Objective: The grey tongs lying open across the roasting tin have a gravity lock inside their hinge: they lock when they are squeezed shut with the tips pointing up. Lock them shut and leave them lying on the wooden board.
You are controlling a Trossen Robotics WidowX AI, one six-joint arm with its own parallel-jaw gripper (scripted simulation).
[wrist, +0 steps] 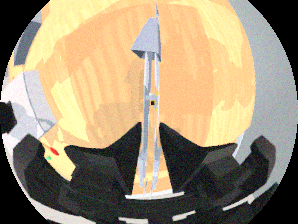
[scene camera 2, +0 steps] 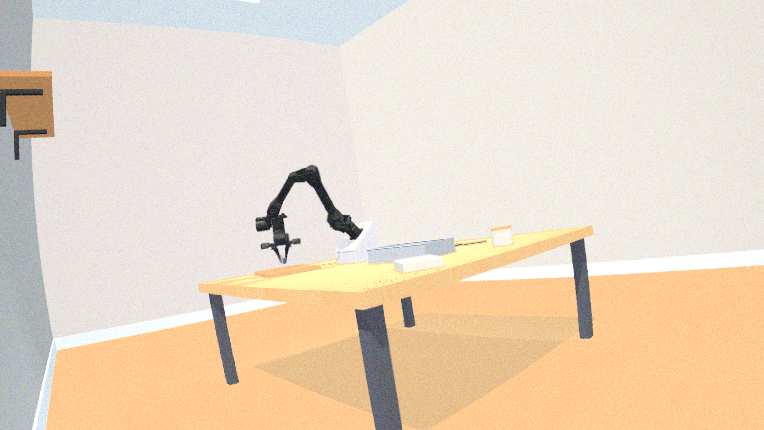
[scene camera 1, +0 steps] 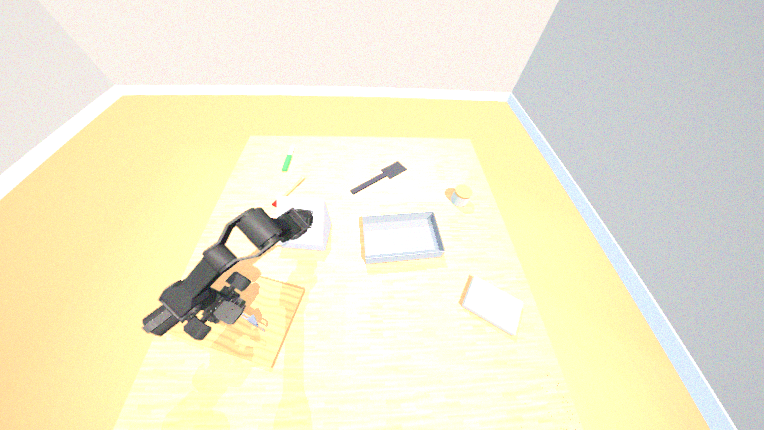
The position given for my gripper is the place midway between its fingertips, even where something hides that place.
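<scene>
Through scene camera 1 I see my gripper [scene camera 1: 234, 309], along with a wooden board [scene camera 1: 274, 304] and a white slab [scene camera 1: 486, 301]. The wrist view gives me the gripper again [wrist: 150, 125] and also the board [wrist: 107, 78], while the white slab is out of frame in the wrist view. A grey roasting tin [scene camera 2: 438, 247] is visible to me too.
</scene>
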